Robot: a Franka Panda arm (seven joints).
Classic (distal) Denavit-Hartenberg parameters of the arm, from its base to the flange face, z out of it. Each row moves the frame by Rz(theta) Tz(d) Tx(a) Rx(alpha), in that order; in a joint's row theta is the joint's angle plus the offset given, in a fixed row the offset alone. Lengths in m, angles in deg.
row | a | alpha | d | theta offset
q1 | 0 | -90 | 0.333 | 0
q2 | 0 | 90 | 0 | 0
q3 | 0.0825 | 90 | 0.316 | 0
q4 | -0.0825 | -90 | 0 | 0
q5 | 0 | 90 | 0.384 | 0
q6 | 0.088 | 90 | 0 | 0
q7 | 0 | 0 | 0.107 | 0
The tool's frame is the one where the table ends.
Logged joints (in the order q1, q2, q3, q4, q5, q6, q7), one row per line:
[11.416, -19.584, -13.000, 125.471, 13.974, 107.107, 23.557]
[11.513, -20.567, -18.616, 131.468, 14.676, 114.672, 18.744]
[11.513, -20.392, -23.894, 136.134, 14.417, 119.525, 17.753]
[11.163, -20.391, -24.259, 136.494, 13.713, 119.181, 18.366]
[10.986, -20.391, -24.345, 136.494, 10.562, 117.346, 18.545]
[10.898, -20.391, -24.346, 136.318, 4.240, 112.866, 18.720]
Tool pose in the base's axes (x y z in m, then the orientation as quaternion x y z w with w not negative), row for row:
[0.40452, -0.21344, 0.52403, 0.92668, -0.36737, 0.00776, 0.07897]
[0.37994, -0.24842, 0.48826, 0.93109, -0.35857, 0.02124, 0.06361]
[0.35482, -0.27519, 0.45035, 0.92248, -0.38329, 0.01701, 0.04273]
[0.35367, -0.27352, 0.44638, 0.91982, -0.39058, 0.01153, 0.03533]
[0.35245, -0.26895, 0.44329, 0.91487, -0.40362, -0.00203, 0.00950]
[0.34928, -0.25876, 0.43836, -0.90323, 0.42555, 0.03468, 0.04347]
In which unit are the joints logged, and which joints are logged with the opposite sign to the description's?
The joints are logged in degrees. Opposite sign: q1, q4, q5.
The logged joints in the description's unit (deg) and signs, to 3 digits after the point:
[-11.416, -19.584, -13.000, -125.471, -13.974, 107.107, 23.557]
[-11.513, -20.567, -18.616, -131.468, -14.676, 114.672, 18.744]
[-11.513, -20.392, -23.894, -136.134, -14.417, 119.525, 17.753]
[-11.163, -20.391, -24.259, -136.494, -13.713, 119.181, 18.366]
[-10.986, -20.391, -24.345, -136.494, -10.562, 117.346, 18.545]
[-10.898, -20.391, -24.346, -136.318, -4.240, 112.866, 18.720]

